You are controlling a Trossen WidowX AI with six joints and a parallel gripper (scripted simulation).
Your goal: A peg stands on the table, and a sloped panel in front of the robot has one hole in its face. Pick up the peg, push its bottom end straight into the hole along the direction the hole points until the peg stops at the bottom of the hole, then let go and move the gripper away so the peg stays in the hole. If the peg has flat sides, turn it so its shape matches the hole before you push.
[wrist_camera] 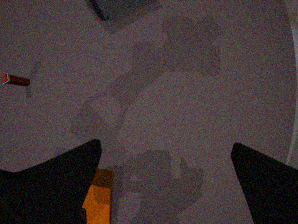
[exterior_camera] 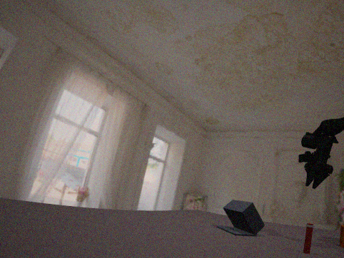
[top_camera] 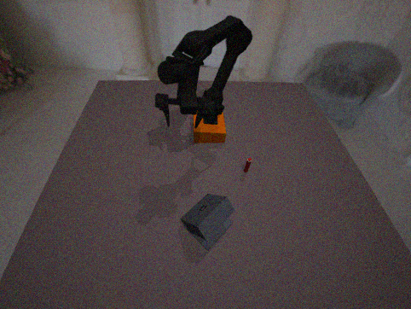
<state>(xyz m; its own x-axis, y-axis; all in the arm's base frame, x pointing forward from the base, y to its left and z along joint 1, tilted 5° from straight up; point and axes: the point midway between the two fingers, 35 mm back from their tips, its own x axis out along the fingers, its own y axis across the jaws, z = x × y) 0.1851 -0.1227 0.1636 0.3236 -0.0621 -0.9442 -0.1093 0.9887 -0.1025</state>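
My gripper tip is now 40 mm short of the peg, 250 mm to the right of it and 150 mm above it. Also, from my gripper tip: panel (250 mm ahead, 80 mm to the left, 140 mm below).
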